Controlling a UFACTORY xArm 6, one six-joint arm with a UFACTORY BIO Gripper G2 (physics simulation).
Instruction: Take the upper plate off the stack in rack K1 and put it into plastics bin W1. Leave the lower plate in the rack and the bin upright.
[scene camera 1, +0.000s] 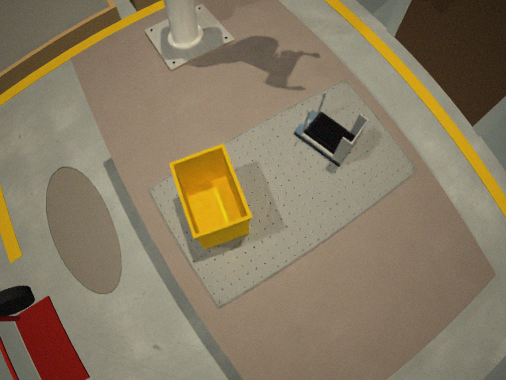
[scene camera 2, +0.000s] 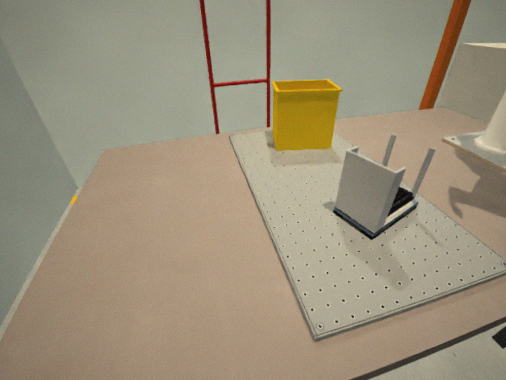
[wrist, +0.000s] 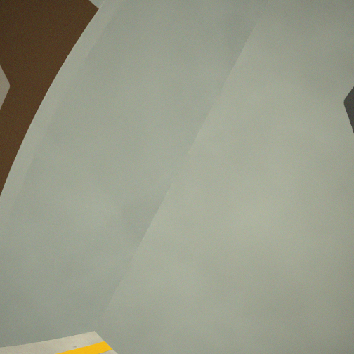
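Pixels of known places: arm's base at its link origin: (scene camera 1: 185, 36) (scene camera 2: 496, 146).
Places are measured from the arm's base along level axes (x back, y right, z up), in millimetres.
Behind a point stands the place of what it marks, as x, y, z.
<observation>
Rack K1 (scene camera 1: 343, 150) @[-633, -230, 95] (scene camera 2: 367, 190) @[-615, -287, 93] stands on the perforated board, with pale corner walls, two thin posts and a dark base. A black ribbed plate (scene camera 1: 327, 131) @[-550, -239, 45] (scene camera 2: 401, 198) @[-520, -263, 47] lies low inside it. A pale edge shows beneath; I cannot tell the two stacked plates apart. Yellow bin W1 (scene camera 1: 226, 234) @[-710, 123, 84] (scene camera 2: 304, 122) @[-633, 64, 88] stands upright at the board's other end, and its yellow floor shows in scene camera 1. My gripper (wrist: 177, 95) is open and empty, with finger edges at both sides of the wrist view. It is away from rack and bin, facing the pale wall.
The perforated board (scene camera 1: 310, 200) @[-697, -116, 0] (scene camera 2: 300, 250) @[-737, -326, 0] lies on the brown table (scene camera 1: 350, 280) @[-941, -126, -13] (scene camera 2: 175, 240) @[-973, -262, -13]. The arm's base plate (scene camera 1: 172, 57) @[-76, 70, -1] (scene camera 2: 462, 142) @[-88, 45, -1] is bolted beside it. The arm's shadow falls between base and rack. A red ladder-like frame (scene camera 2: 240, 82) is behind the bin.
</observation>
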